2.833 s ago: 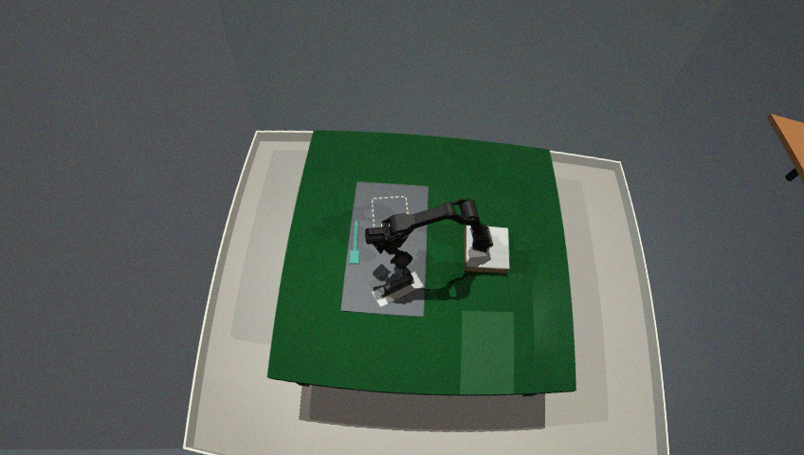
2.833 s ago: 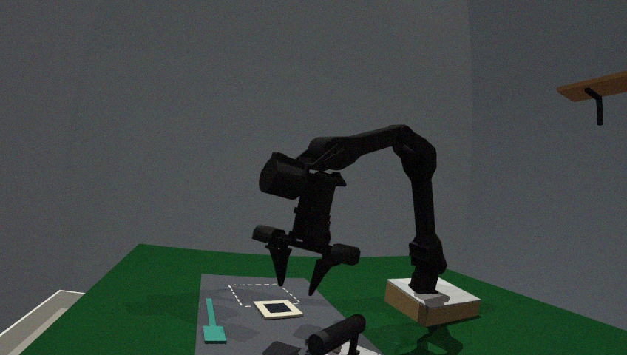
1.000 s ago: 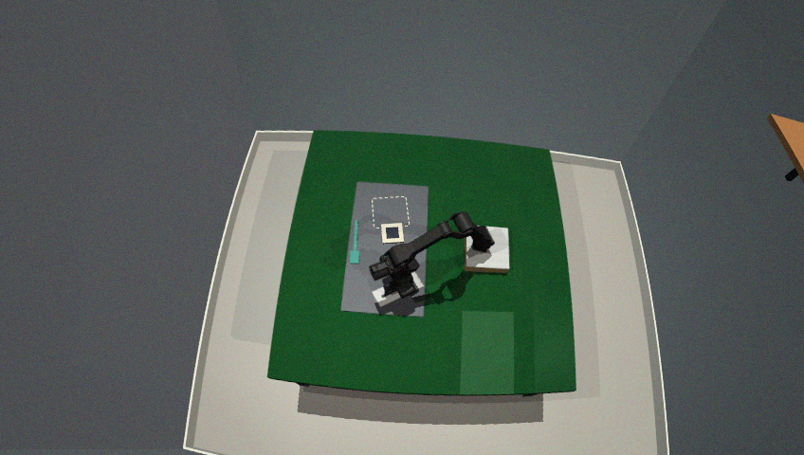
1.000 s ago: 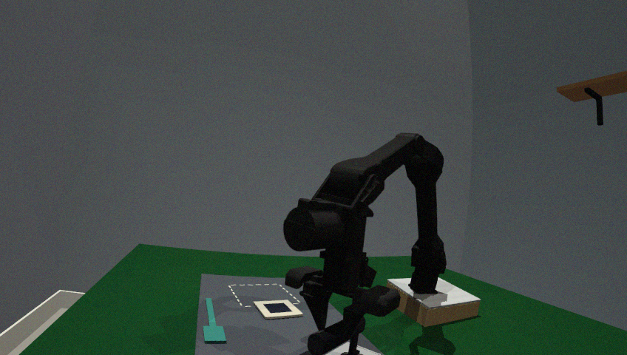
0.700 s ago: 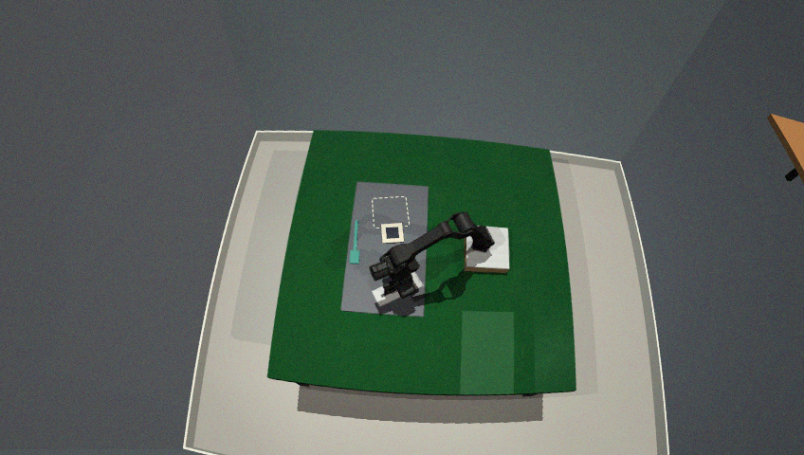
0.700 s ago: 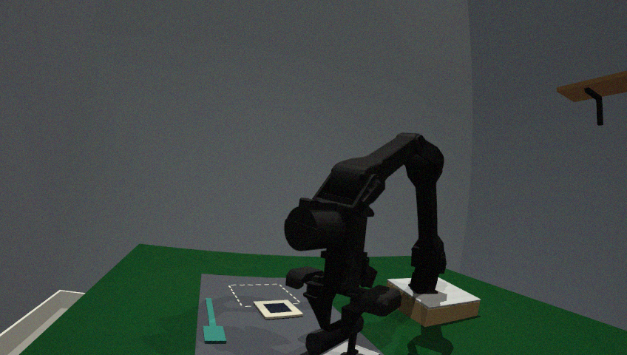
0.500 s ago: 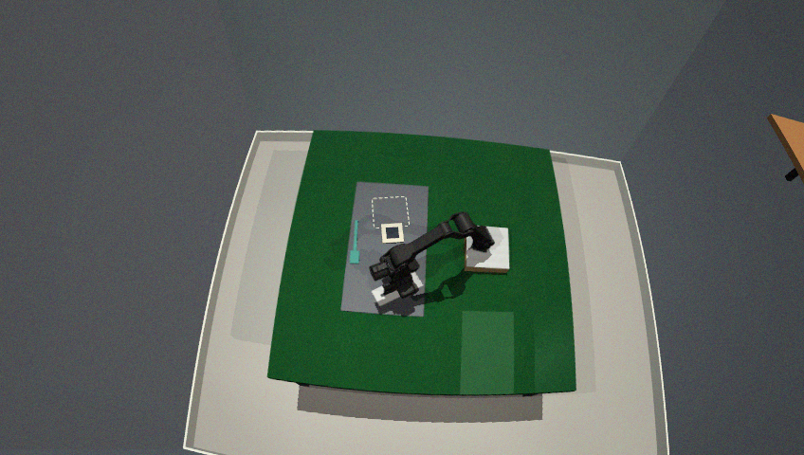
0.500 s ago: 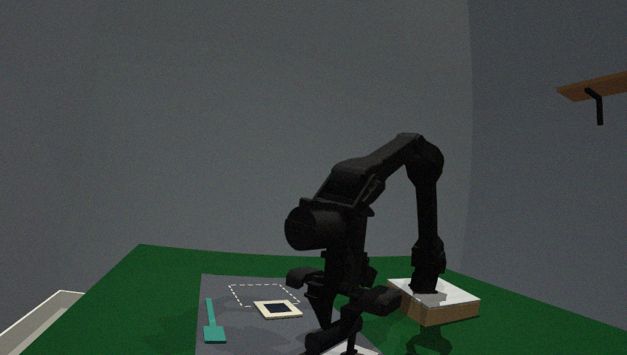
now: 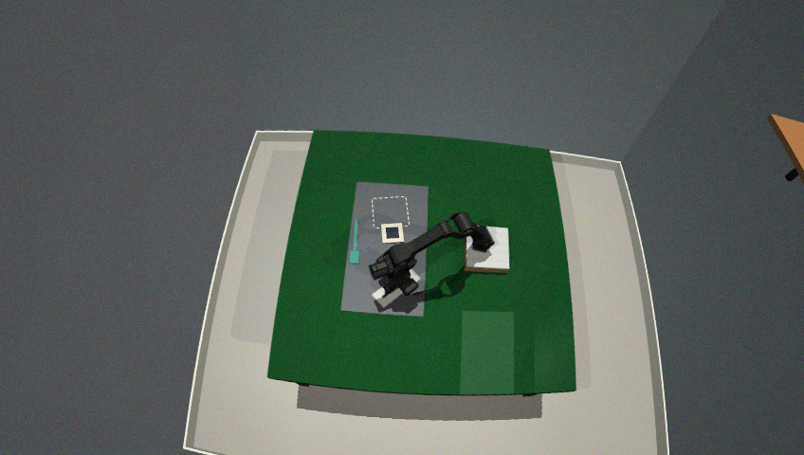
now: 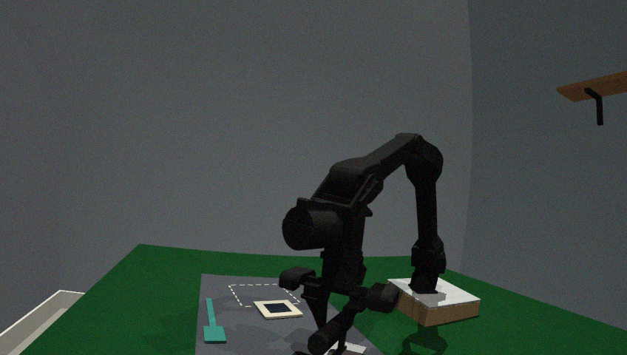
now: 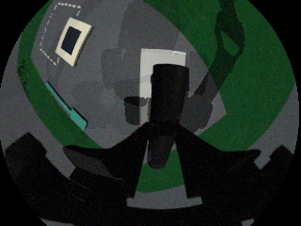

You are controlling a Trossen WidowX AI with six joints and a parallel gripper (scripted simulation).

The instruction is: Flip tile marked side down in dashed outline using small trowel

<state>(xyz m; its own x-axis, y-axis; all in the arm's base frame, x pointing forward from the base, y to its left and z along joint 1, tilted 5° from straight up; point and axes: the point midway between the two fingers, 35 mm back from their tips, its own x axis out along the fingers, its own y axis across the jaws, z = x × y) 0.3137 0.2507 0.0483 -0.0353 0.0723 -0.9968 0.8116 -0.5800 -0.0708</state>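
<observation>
Now: gripper tip 190 mm to the left of the grey mat, 80 mm short of it and 80 mm above it. From my gripper tip the other things lie so: teal trowel 210 mm ahead, 140 mm to the right, 60 mm below; then cream tile 240 mm to the right, 70 mm ahead, 60 mm below.
</observation>
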